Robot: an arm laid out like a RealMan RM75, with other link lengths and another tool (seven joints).
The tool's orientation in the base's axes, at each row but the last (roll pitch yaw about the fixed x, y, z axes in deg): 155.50, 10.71, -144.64; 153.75, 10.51, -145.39; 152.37, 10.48, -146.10; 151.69, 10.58, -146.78; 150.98, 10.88, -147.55; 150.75, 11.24, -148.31; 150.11, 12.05, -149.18
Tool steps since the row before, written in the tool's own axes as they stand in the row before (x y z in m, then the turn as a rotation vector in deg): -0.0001, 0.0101, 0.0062, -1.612, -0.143, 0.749; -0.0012, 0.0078, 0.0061, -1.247, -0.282, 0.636; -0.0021, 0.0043, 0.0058, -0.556, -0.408, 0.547; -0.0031, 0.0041, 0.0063, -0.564, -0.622, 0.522; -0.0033, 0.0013, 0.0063, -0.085, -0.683, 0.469; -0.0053, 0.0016, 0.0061, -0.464, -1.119, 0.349; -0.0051, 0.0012, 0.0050, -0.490, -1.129, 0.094
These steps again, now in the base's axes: -0.0065, 0.0098, -0.0014, 1.300, 1.143, -0.428; -0.0042, 0.0089, -0.0018, 1.097, 0.792, -0.456; -0.0014, 0.0069, -0.0027, 0.616, 0.284, -0.561; -0.0005, 0.0076, -0.0030, 0.744, 0.129, -0.638; 0.0013, 0.0058, -0.0042, 0.387, -0.192, -0.712; 0.0029, 0.0069, -0.0034, 0.952, -0.359, -0.744; 0.0031, 0.0060, -0.0026, 1.005, -0.486, -0.528
